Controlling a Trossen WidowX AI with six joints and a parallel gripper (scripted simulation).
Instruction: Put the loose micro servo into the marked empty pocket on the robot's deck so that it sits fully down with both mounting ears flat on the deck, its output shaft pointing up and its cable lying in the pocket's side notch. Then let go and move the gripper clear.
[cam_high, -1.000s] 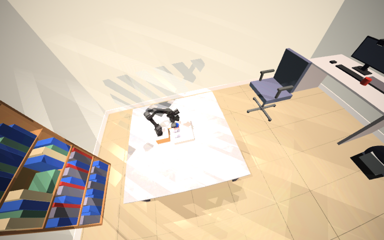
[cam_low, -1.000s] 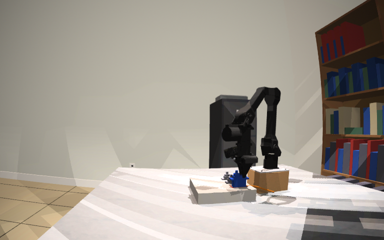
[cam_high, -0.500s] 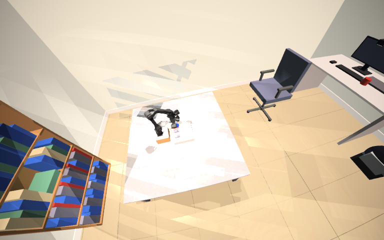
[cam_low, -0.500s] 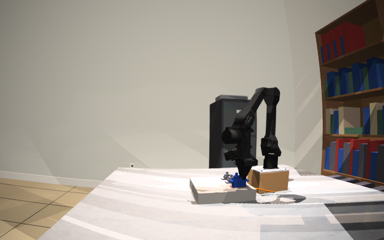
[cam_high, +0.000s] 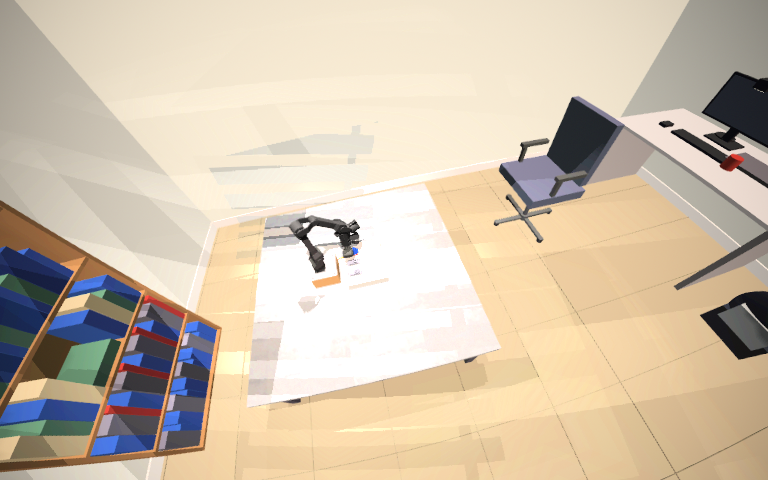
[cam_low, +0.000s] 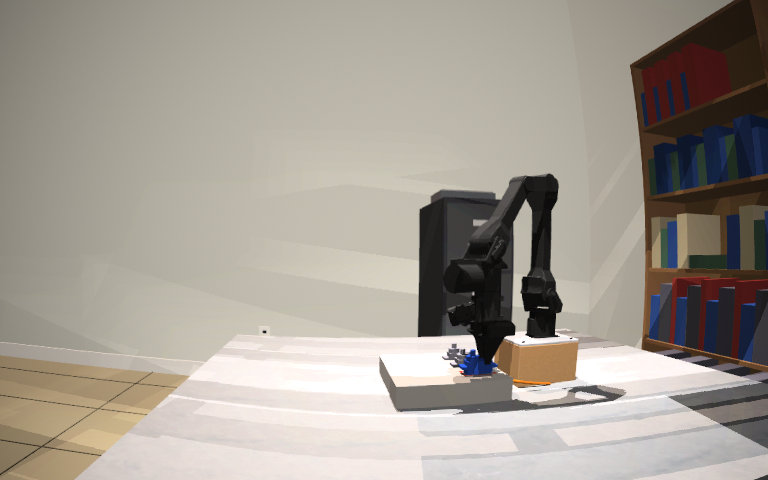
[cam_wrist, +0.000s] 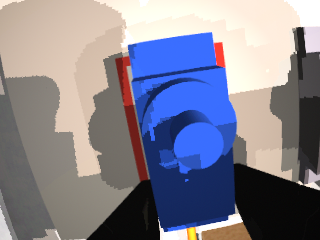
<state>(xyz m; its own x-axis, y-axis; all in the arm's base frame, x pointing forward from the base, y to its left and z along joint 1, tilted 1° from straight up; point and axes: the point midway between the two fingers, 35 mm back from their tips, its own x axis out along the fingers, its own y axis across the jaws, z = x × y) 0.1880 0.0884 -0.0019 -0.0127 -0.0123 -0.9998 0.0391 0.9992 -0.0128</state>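
Now: gripper tip 120 mm short of the pale deck block, 80 mm to the left of it and 40 mm above it.
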